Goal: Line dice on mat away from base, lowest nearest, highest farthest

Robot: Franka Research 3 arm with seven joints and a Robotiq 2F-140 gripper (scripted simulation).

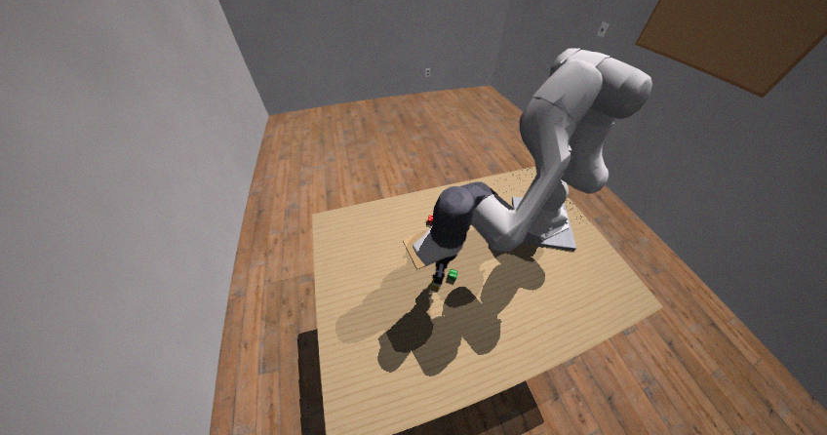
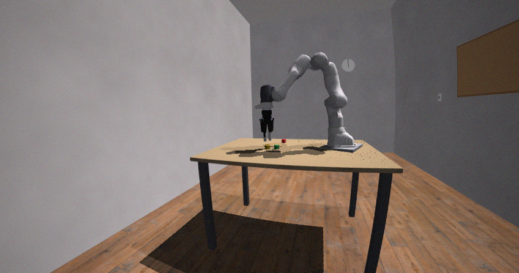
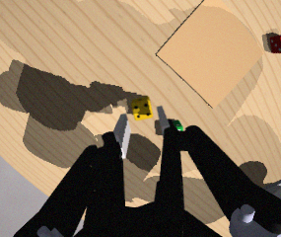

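The yellow die is 80 mm below my hand. The rest, counted from my hand: green die (80 mm below, 70 mm behind, 20 mm to the right); then red die (270 mm to the right, 80 mm below, 50 mm behind); then tan mat (150 mm to the right, 90 mm below, 10 mm ahead).
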